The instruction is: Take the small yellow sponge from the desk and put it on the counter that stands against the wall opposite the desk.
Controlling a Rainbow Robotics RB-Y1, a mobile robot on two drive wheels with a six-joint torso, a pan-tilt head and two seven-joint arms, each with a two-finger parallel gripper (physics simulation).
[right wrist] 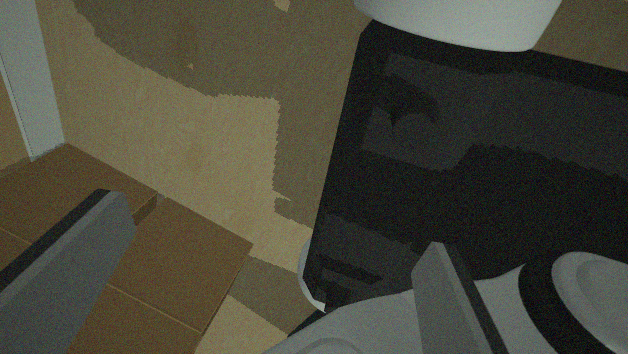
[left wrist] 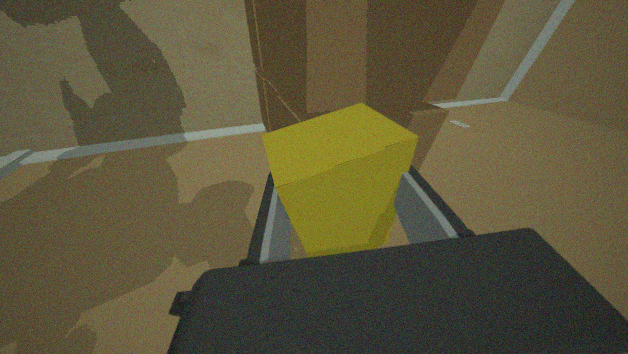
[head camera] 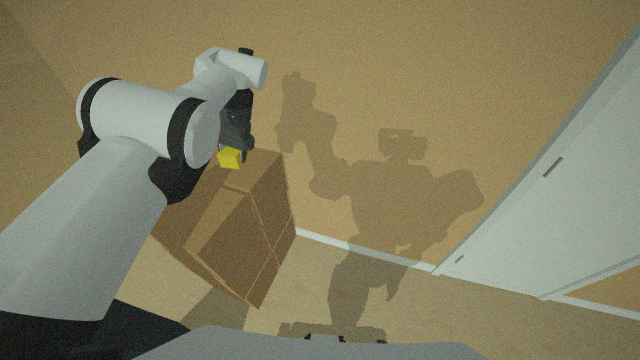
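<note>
The small yellow sponge is between the fingers of my left gripper, which is shut on it. The sponge sticks out past the fingertips. A brown wooden counter with thin seams stands against the wall. In the head view the sponge overlaps the counter's upper end; the height between them is hard to tell. My right gripper is open and empty, its fingers wide apart, with part of the counter behind its left-hand finger in the picture. The desk does not show.
A large white door or panel stands at the right of the head view. A white baseboard runs between wall and floor. My shadow falls on the wall and floor. The robot's black base shows in the right wrist view.
</note>
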